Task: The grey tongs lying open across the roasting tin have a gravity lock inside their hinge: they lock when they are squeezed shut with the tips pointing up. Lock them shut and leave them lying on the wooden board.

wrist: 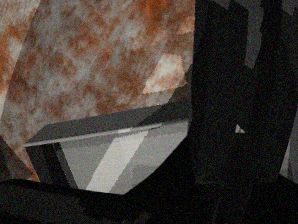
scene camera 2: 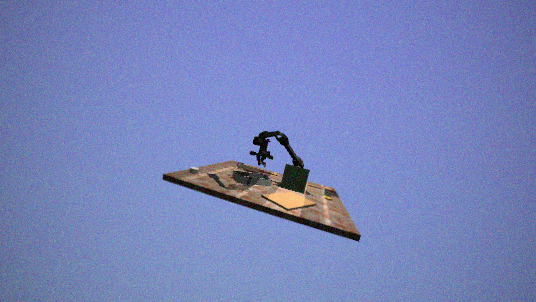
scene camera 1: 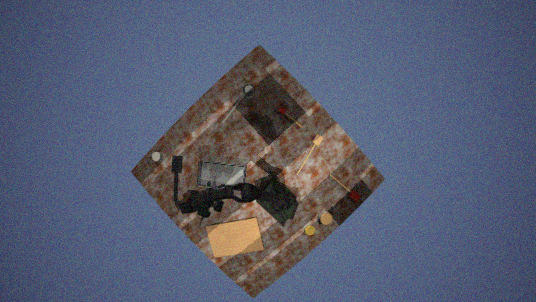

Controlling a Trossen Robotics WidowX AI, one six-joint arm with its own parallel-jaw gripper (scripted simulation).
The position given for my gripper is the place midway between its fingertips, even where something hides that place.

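My gripper (wrist: 201,143) is visible. A grey roasting tin (scene camera 1: 226,174) (wrist: 114,152) is present, as is a wooden board (scene camera 1: 240,236).
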